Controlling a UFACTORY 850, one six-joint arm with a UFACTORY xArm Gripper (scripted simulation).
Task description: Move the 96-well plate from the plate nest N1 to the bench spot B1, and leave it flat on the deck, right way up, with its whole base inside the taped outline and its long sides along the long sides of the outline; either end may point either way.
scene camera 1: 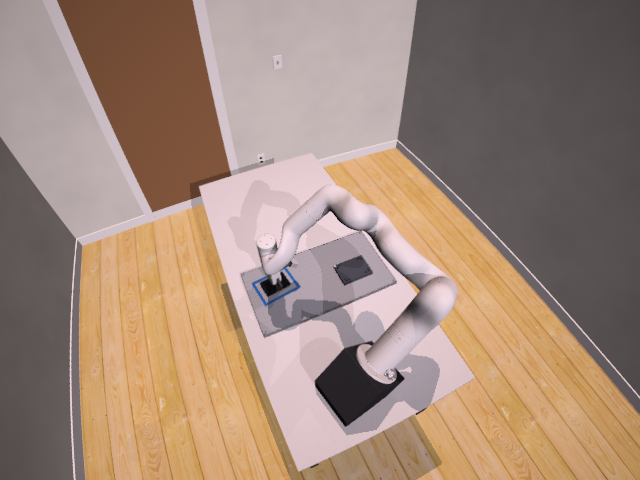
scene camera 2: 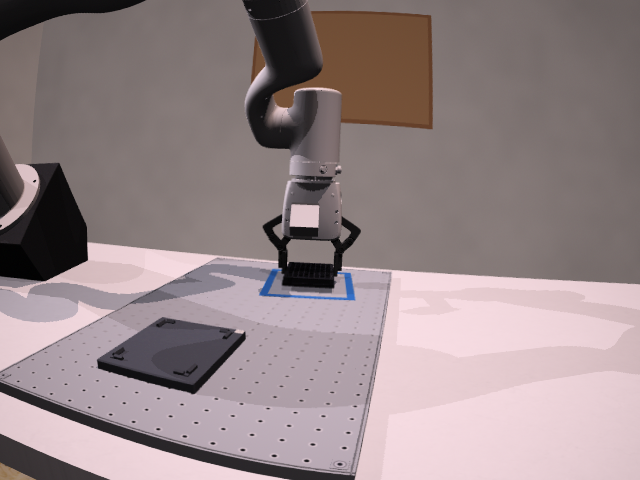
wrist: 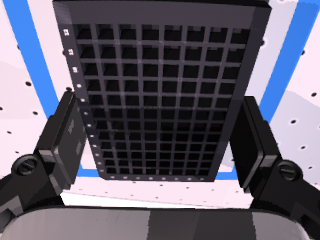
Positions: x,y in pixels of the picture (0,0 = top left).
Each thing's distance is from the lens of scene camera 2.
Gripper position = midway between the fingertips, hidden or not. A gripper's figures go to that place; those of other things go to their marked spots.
my gripper (scene camera 2: pixel 309 273): 0.86 m
black 96-well plate (scene camera 2: pixel 318 275): 0.83 m
